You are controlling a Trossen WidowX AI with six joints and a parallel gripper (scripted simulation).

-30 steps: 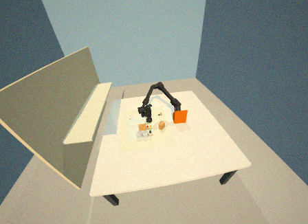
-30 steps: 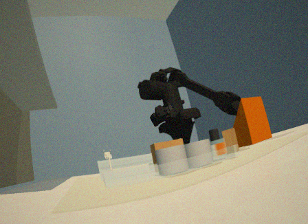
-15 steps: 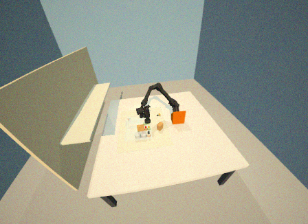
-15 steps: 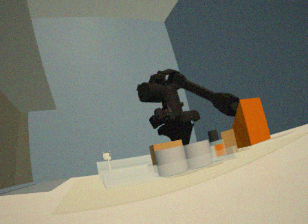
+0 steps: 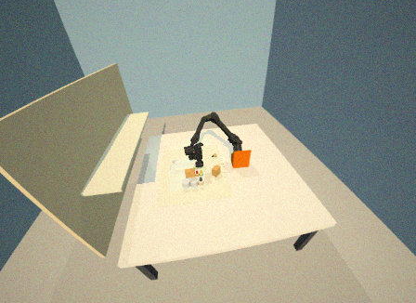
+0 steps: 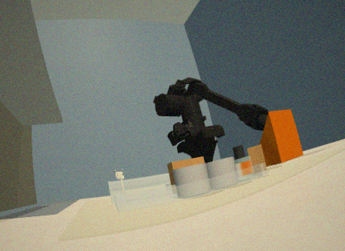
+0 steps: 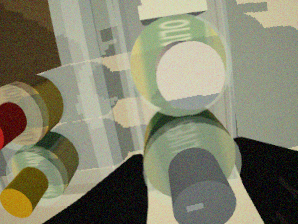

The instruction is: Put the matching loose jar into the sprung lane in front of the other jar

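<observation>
Right now my gripper tip is 130 mm past the tan box and 70 mm to the right of it. Also, from my gripper tip: cream pusher plate 150 mm ahead, 30 mm to the right, 10 mm above; then shelf 500 mm ahead, 40 mm to the left, 330 mm above.
</observation>
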